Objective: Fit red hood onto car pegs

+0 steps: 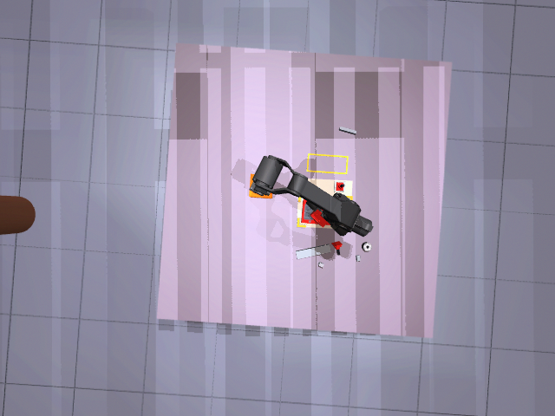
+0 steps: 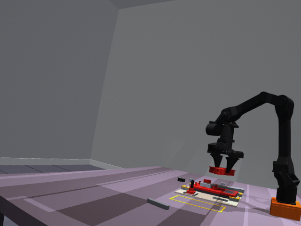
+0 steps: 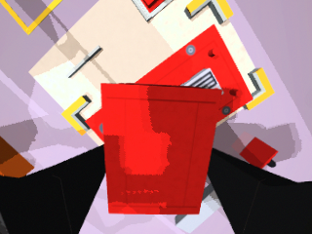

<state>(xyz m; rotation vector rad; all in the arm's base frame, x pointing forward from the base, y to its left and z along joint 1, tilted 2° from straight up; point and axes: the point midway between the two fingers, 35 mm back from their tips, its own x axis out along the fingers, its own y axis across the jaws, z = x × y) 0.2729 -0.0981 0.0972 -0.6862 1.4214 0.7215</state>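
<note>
The grey engine block lies 6 cm ahead of my gripper tip, 1 cm to the left of it and 8 cm below it. Also, from my gripper tip: wheel: 24 cm ahead, 14 cm to the right, 10 cm below; car hood: 1 cm above; jig: 3 cm ahead, 3 cm to the left, 9 cm below.
</note>
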